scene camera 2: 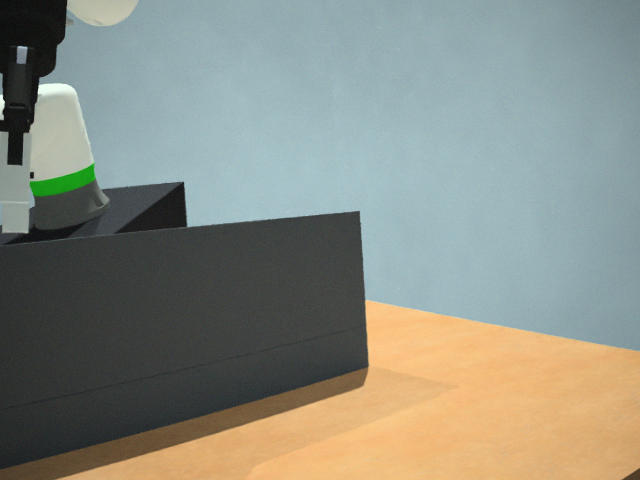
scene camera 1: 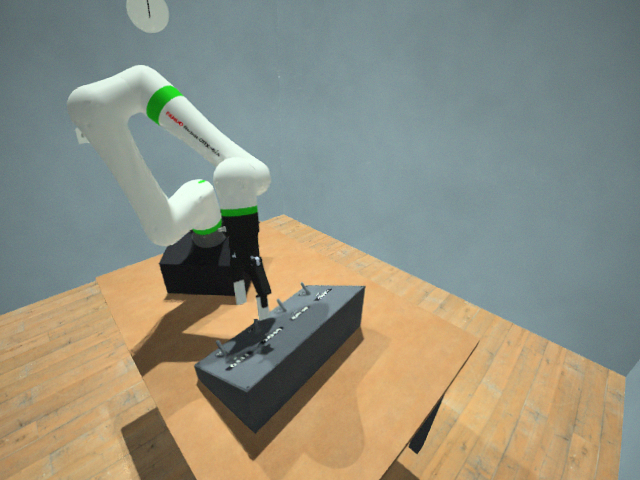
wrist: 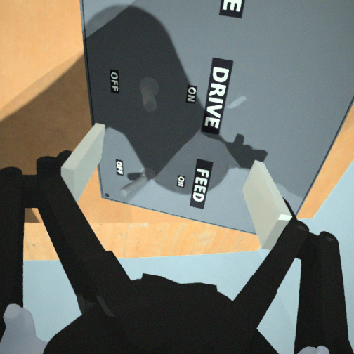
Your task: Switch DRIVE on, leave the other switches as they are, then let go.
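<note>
Grey switch panel (scene camera 2: 115,335), also (scene camera 1: 262,369) and (wrist: 230,89). My gripper (scene camera 1: 252,310), also (wrist: 177,158).
</note>
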